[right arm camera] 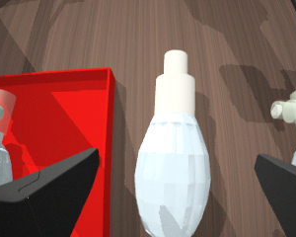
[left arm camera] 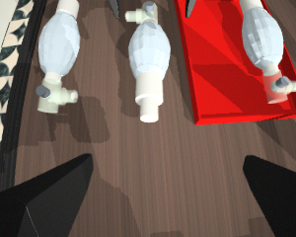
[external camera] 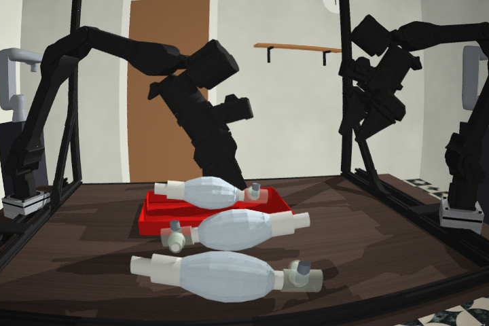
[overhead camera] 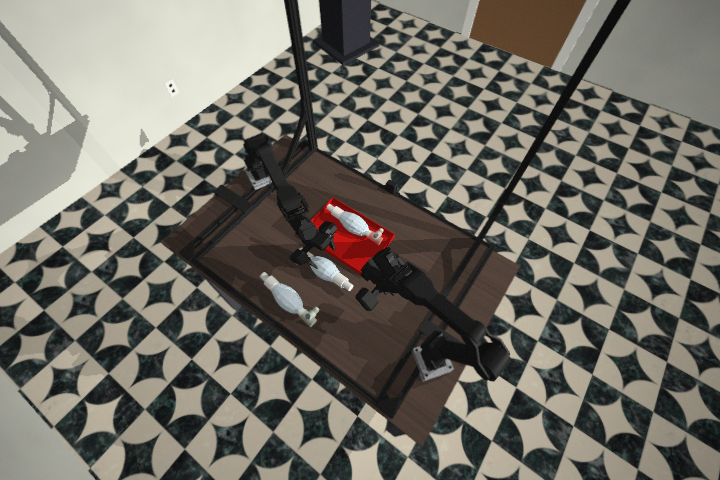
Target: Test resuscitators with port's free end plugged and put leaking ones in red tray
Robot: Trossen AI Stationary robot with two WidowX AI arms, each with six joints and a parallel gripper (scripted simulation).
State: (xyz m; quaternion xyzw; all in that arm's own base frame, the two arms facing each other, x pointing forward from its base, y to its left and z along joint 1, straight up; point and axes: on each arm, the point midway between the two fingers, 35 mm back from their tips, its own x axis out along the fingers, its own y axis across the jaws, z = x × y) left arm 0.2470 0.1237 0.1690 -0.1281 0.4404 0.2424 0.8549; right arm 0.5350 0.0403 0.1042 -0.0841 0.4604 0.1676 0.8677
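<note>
The red tray is 170 mm behind my right hand, 140 mm below it and 60 mm to the right of it.
</note>
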